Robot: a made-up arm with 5 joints. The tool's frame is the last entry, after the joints. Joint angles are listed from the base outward. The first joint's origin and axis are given. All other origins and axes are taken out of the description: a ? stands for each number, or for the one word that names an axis. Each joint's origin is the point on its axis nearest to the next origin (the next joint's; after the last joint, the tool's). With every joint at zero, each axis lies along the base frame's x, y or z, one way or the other. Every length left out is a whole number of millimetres.
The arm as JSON. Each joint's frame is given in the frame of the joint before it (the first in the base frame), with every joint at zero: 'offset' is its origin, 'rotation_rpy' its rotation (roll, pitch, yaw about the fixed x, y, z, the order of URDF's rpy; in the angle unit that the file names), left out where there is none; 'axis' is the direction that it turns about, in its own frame. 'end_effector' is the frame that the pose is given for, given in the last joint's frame.
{
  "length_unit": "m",
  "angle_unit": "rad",
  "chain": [
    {
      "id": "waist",
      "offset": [
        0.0,
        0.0,
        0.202
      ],
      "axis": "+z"
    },
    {
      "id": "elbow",
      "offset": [
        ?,
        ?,
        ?
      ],
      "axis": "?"
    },
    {
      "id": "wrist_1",
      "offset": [
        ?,
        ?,
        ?
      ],
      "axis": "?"
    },
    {
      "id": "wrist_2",
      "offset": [
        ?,
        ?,
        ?
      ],
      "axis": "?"
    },
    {
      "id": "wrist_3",
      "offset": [
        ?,
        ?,
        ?
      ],
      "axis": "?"
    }
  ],
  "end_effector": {
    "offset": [
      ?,
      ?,
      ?
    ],
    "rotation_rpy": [
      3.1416,
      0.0,
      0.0
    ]
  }
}
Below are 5 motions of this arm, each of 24 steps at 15 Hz.
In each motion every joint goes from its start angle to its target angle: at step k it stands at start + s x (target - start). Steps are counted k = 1, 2, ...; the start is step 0. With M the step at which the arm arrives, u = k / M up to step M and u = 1 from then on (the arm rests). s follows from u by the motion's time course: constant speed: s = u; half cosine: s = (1 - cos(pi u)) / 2; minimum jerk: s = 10 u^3 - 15 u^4 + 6 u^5.
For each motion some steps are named. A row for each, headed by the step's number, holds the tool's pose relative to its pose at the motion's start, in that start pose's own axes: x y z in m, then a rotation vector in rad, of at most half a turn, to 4 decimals.
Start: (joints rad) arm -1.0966 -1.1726 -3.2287 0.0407 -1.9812
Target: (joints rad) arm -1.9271 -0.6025 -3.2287 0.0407 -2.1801
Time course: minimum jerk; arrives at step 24
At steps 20, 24:
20: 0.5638 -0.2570 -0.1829 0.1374 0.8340 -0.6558
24: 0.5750 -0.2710 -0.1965 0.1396 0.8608 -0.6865

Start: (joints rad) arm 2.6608 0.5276 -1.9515 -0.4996 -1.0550
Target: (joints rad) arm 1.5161 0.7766 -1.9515 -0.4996 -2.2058
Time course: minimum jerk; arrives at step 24
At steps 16, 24:
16: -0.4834 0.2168 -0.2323 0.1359 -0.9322 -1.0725
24: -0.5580 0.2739 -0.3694 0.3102 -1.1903 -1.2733

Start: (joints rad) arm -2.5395 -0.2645 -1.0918 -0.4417 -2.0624
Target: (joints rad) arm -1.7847 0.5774 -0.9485 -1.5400 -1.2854
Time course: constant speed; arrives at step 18
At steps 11, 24:
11: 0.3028 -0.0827 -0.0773 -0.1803 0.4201 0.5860
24: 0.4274 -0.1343 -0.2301 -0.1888 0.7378 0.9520

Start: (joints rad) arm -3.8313 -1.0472 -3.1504 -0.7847 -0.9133
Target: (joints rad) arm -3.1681 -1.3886 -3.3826 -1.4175 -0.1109
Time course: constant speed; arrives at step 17
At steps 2, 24:
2: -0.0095 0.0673 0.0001 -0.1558 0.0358 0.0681
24: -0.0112 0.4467 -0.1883 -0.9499 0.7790 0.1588

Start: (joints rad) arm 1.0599 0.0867 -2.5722 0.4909 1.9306
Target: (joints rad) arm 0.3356 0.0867 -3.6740 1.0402 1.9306
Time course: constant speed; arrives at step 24
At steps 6, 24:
6: -0.0013 -0.0956 -0.0990 0.1851 0.1009 -0.0857
24: -0.1773 -0.1065 -0.4202 0.6915 0.3390 -0.4724

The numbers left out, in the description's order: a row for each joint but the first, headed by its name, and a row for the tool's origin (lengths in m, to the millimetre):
elbow: xyz 0.0 0.0 0.0, axis +y
wrist_1: xyz 0.038 0.0 0.202, axis +y
wrist_2: xyz 0.084 0.0 -0.373, axis +y
wrist_3: xyz 0.116 0.0 -0.149, axis -z
tool: xyz 0.0 0.0 0.0

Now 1 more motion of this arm.
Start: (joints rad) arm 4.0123 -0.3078 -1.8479 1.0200 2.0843
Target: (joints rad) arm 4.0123 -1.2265 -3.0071 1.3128 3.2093
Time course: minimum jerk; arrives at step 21
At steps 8, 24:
8: -0.0153 -0.0272 -0.3399 0.3993 -0.3189 0.3137
24: 0.2846 0.5047 -0.8900 0.8824 -1.6354 0.7986

